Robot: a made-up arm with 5 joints.
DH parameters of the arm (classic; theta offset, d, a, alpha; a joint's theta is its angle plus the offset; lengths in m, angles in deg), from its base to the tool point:
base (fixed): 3.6 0 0.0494 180
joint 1: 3.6 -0.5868 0.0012 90
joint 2: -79.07 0 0.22 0
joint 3: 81.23 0 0.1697 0
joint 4: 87.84 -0.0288 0.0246 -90
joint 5: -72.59 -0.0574 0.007 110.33
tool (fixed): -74.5 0.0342 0 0
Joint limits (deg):
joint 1: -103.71..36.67
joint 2: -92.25..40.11
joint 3: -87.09..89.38
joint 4: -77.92..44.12
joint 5: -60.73..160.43
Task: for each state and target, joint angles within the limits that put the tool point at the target. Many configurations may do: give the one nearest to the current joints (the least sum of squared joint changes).
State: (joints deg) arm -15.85 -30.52 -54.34 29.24 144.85
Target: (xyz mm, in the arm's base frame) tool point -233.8 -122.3 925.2
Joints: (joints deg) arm -19.03 -61.35 -80.91 6.29 145.85
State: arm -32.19 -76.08 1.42 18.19 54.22
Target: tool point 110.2 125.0 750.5
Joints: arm -61.77 -36.16 31.47 21.93 58.03
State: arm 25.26 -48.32 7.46 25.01 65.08
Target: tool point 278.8 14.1 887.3
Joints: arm -1.74 -9.76 -20.07 8.39 61.55
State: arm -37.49 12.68 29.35 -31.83 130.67
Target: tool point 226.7 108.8 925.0
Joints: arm -35.72 -17.20 -9.86 -44.43 130.59
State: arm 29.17 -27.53 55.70 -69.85 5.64
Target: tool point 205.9 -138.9 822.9
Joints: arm 36.67 -9.26 21.41 -62.87 -14.85
